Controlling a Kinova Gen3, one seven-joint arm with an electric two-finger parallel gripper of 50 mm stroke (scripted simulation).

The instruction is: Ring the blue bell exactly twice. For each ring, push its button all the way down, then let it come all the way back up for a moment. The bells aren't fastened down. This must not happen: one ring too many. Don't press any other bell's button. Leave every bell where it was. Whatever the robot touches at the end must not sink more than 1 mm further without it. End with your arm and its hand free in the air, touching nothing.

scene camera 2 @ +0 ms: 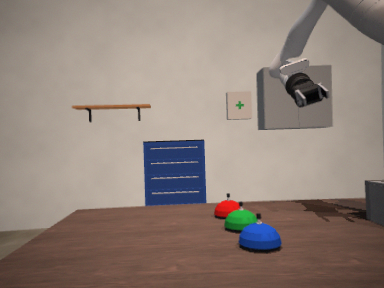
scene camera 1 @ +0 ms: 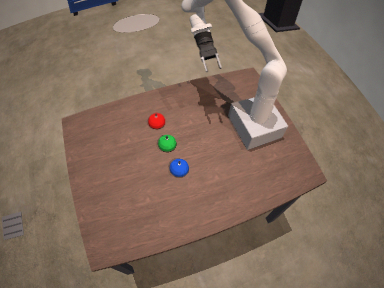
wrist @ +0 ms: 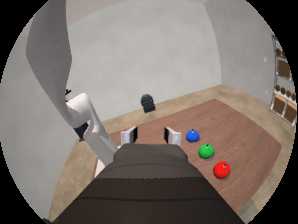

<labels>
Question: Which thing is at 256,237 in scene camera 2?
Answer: A blue bell.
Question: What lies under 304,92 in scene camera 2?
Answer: My gripper.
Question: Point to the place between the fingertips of my gripper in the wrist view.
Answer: At 150,132
</labels>
